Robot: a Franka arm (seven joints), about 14 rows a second.
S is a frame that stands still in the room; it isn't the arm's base.
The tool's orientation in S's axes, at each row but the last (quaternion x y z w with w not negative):
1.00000 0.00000 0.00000 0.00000
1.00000 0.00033 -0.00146 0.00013
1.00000 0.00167 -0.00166 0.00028
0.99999 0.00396 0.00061 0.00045
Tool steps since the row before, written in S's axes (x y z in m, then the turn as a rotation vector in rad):
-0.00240 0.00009 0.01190 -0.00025 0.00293 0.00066
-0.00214 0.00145 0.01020 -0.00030 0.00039 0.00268
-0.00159 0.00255 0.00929 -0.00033 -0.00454 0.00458
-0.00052 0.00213 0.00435 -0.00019 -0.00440 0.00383
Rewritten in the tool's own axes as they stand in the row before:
-0.00240 -0.00009 -0.01190 -0.00025 -0.00293 -0.00066
-0.00217 -0.00145 -0.01019 -0.00031 -0.00039 -0.00268
-0.00161 -0.00255 -0.00929 -0.00036 0.00454 -0.00458
-0.00050 -0.00213 -0.00435 -0.00022 0.00440 -0.00383

